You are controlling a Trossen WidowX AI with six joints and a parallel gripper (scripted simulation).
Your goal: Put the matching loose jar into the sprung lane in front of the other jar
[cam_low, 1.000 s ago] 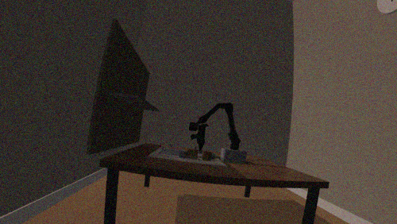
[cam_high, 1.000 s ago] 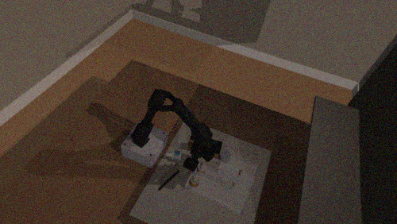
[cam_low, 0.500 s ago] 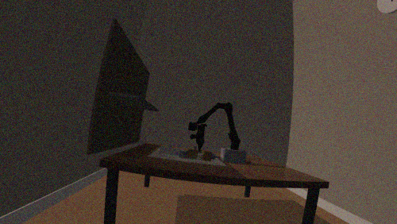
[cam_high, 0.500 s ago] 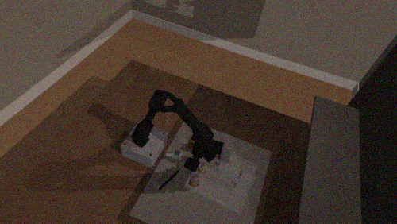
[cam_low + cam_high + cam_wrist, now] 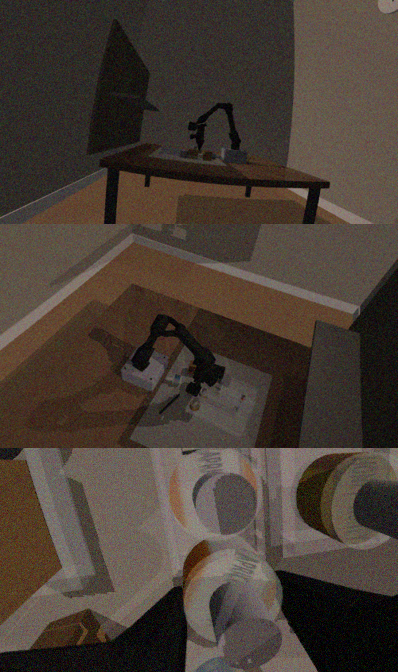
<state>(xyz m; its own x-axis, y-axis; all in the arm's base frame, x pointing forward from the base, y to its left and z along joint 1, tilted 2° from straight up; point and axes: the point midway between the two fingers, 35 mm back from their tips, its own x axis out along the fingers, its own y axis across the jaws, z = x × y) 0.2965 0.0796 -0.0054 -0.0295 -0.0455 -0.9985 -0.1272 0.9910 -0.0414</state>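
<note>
Right now my gripper tip is 17 cm short of the lane fixture, 5 cm to the right of it and 4 cm above it. From my gripper tip the other things lie so: black stick 13 cm to the right, 7 cm behind, 5 cm below.
</note>
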